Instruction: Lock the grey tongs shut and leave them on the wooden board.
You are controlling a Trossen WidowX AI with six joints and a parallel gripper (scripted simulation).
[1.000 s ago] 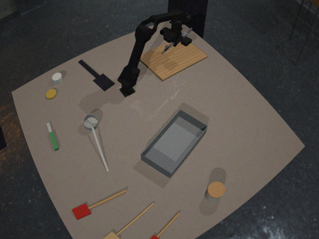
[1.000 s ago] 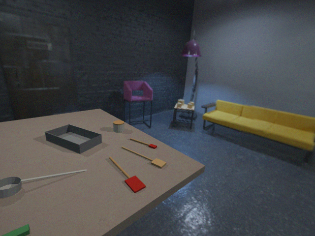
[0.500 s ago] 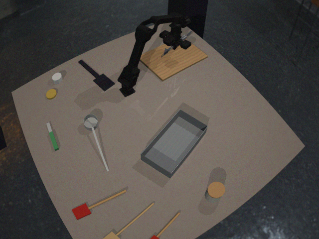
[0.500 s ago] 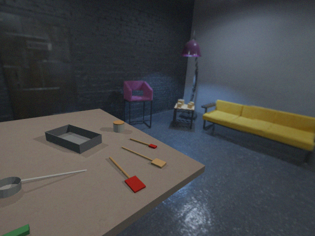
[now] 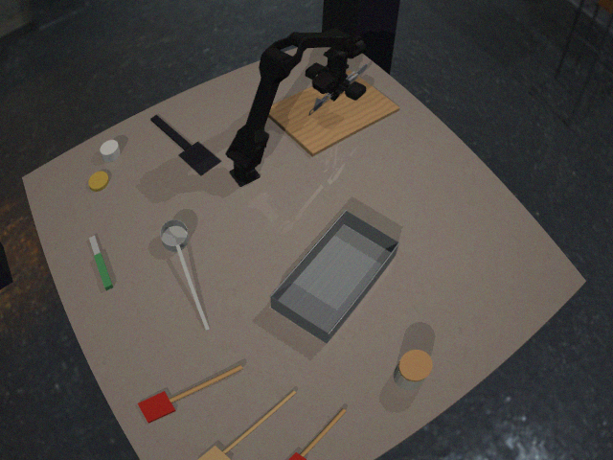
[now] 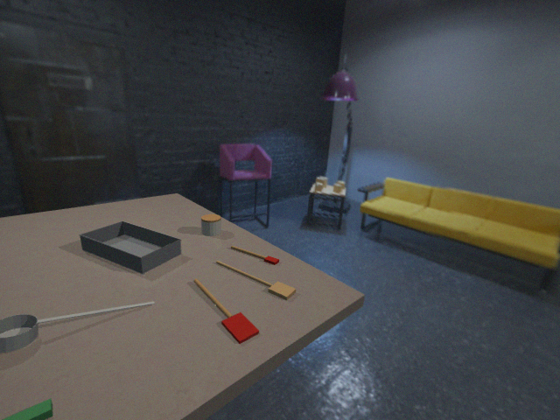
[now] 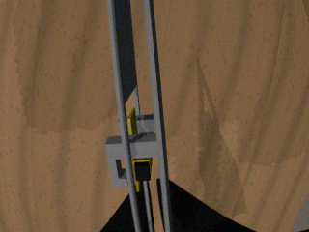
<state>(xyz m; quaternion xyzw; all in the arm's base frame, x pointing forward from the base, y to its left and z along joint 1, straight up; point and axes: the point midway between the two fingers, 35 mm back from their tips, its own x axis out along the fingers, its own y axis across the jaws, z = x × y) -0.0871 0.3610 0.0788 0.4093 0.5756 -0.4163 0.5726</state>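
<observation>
Now: the wooden board 40 mm below my gripper tip. Round my gripper tip: white puck (680 mm to the right, 240 mm behind, 30 mm below); grey roasting tin (490 mm ahead, 350 mm to the right, 20 mm below); black spatula (460 mm to the right, 120 mm behind, 40 mm below).
</observation>
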